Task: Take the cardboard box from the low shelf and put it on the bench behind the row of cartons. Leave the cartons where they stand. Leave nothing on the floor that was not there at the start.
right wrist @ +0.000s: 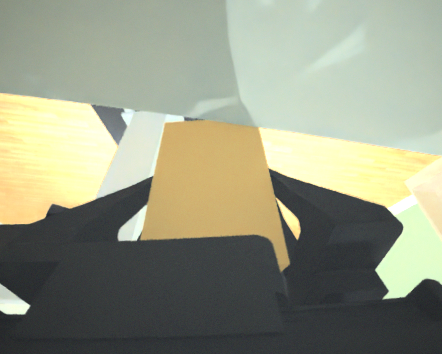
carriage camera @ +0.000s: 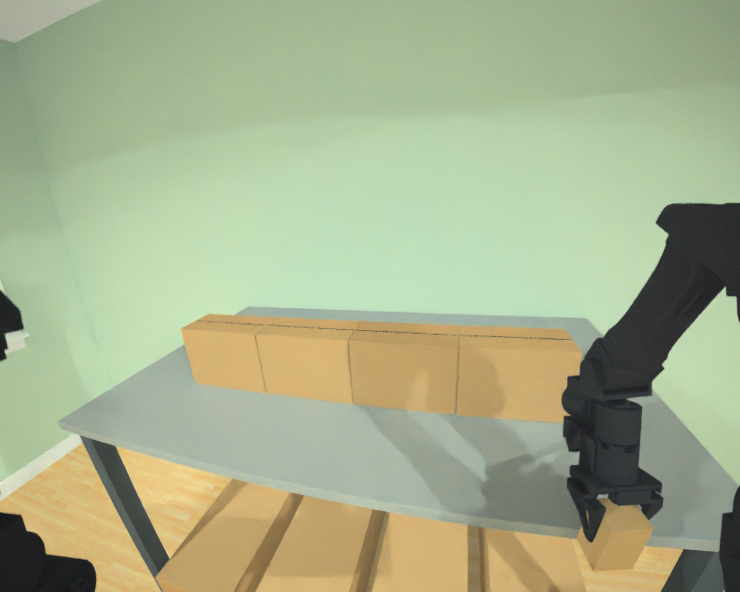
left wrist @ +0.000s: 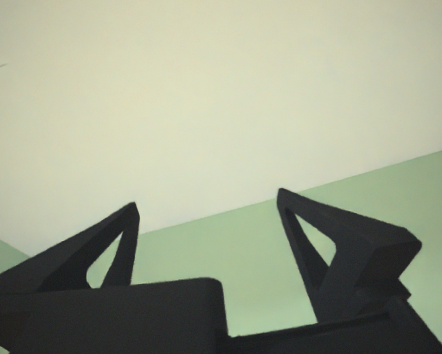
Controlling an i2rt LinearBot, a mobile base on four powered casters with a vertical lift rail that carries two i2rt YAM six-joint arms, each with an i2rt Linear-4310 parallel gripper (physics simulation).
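Places are measured from the left arm's base along level axes (x left, y ahead, z down), in centimetres.
Pixels of known places: left gripper, fingertip midpoint: [left wrist: 208,202]; right gripper, fingertip midpoint: [right wrist: 213,177] [carriage camera: 608,538].
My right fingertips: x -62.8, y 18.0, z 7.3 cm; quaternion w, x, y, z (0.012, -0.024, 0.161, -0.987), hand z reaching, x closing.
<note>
Ahead of a thing's pixels: the offset from my right fingertips to its top centre. "*": to the spot under its first point. Level surfaces: height alone.
The cardboard box @(dx +0.0, dy -0.3, dz -6.0 cm) [carriage camera: 623,543] [right wrist: 215,185] is held in my right gripper [carriage camera: 620,526] [right wrist: 213,177], which is shut on it at the front right edge of the grey bench @(dz +2.2 cm) [carriage camera: 277,444] [right wrist: 125,50]. In the carriage view the box overlaps that edge and its lower part shows against the floor. In the right wrist view its far end meets the bench edge; I cannot tell whether they touch. A row of several cartons @(dx +26.1, dy +41.9, dz -15.9 cm) [carriage camera: 401,373] stands side by side across the bench, with a narrow strip of bench top showing behind. My left gripper [left wrist: 208,202] is open and empty, facing ceiling and wall.
Several long tan boxes [carriage camera: 333,543] lie side by side beneath the bench. A dark bench leg @(* dx +111.8, dy +33.5, dz +32.4 cm) [carriage camera: 123,500] stands at the left. The green wall [carriage camera: 370,216] rises behind the bench. Parts of my left arm [carriage camera: 37,561] show at the lower left.
</note>
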